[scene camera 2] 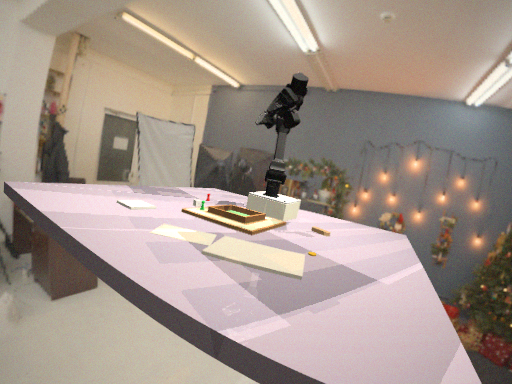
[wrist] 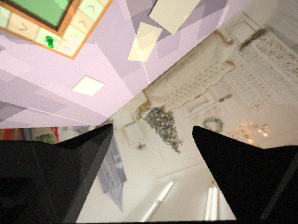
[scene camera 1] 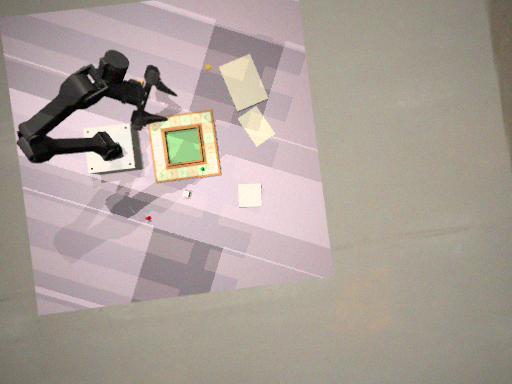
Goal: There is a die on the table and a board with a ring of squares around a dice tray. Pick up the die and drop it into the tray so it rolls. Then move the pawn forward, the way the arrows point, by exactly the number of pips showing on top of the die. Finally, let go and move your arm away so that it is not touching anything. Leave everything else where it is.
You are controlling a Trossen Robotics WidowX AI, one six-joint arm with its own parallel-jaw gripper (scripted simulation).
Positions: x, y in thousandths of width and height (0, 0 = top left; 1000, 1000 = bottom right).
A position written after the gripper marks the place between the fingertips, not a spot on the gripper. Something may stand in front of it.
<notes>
The gripper (scene camera 1: 337, 280) is open, with nothing in its grasp. Further things: a green dice tray (scene camera 1: 358, 382).
The gripper shows as well in scene camera 2 (scene camera 2: 511, 306) and in the wrist view (wrist: 515, 578).
</notes>
